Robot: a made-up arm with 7 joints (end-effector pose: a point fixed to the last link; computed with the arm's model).
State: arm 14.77 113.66 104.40 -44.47 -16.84 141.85 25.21
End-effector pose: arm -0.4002 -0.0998 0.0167 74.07 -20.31 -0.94
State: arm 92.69 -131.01 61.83 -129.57 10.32 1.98 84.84
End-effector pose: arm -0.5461 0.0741 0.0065 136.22 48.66 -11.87
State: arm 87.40 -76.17 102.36 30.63 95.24 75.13 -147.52
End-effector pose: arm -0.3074 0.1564 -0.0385 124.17 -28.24 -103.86
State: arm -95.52 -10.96 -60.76 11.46 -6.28 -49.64 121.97
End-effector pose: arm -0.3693 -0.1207 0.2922 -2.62 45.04 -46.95
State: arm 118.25 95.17 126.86 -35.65 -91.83 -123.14 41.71
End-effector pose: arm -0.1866 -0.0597 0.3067 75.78 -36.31 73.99
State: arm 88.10 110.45 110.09 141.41 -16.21 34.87 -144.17
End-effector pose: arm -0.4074 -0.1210 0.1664 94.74 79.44 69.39
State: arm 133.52 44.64 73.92 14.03 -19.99 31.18 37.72
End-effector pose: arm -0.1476 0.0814 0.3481 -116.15 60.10 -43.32
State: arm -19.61 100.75 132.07 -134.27 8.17 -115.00 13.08
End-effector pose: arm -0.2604 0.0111 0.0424 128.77 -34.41 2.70
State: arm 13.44 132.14 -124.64 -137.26 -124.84 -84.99 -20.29
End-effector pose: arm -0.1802 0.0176 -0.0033 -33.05 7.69 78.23
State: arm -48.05 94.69 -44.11 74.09 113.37 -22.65 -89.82
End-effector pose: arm -0.1522 0.1348 0.2596 -146.23 18.85 29.23
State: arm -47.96 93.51 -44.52 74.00 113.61 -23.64 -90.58
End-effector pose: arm -0.1519 0.1353 0.2619 -145.80 17.50 29.32
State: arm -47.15 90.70 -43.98 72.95 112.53 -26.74 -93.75
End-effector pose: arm -0.1459 0.1306 0.2674 -143.55 15.82 30.53
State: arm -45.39 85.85 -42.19 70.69 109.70 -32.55 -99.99
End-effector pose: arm -0.1313 0.1202 0.2760 -138.96 14.26 33.57
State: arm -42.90 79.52 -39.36 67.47 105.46 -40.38 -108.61
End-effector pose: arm -0.1078 0.1065 0.2847 -132.36 13.97 38.43
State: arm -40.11 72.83 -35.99 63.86 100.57 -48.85 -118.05
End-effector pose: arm -0.0790 0.0931 0.2891 -124.90 15.77 44.29
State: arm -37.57 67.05 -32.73 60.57 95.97 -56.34 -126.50
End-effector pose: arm -0.0516 0.0825 0.2876 -118.04 19.25 49.71
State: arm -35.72 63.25 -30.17 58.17 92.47 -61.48 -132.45
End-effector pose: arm -0.0321 0.0749 0.2826 -113.07 23.02 53.44
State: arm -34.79 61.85 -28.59 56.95 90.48 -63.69 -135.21
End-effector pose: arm -0.0227 0.0696 0.2781 -110.57 25.59 55.12
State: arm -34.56 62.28 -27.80 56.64 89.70 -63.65 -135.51
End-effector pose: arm -0.0208 0.0657 0.2756 -109.98 26.79 55.30
